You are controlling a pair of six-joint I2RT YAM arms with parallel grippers.
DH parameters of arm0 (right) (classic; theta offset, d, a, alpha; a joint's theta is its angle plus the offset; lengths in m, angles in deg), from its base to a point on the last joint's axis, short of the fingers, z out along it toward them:
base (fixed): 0 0 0 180
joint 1: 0 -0.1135 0.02 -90
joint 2: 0 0 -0.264 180
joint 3: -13.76 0 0.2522 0
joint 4: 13.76 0 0.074 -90
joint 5: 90 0 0 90
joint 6: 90 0.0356 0 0
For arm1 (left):
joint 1: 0 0.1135 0.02 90
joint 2: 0 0 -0.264 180
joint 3: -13.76 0 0.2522 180
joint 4: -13.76 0 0.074 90
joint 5: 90 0 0 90
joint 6: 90 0.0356 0 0
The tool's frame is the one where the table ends.
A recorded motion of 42 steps. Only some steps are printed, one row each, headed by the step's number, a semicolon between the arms.
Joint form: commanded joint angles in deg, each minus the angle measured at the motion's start. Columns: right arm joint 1, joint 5, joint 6, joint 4, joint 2, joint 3; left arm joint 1, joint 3, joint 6, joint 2, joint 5, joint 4.
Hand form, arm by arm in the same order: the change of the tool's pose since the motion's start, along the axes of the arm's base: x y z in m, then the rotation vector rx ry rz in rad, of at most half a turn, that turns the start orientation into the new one. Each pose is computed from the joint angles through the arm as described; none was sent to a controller.
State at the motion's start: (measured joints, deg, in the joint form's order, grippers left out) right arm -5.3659 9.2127 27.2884 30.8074 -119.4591 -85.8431; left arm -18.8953 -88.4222 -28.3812 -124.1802 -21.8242 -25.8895
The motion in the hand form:
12: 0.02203 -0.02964 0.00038 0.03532 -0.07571 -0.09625; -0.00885 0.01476 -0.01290 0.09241 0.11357 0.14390
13: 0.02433 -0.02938 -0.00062 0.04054 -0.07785 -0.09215; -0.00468 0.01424 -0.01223 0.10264 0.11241 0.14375
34: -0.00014 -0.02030 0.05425 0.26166 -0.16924 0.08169; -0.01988 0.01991 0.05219 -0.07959 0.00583 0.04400
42: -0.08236 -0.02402 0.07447 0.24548 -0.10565 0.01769; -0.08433 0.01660 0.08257 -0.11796 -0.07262 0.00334
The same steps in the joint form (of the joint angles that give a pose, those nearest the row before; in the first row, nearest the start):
12: 4.05 -0.88 2.14 -3.12 -3.09 -4.09; 1.04 -1.13 -6.00 -1.68 -5.57 -9.81
13: 4.05 -1.25 2.07 -3.24 -3.60 -4.64; 1.10 -2.65 -5.68 -2.51 -6.08 -10.51
34: 4.05 -16.81 -0.07 -3.43 6.68 -0.53; 1.94 1.22 -2.79 8.95 3.63 -7.60
42: 4.11 -14.45 2.17 1.56 24.07 15.69; -1.50 15.99 -4.24 24.73 3.41 -4.01

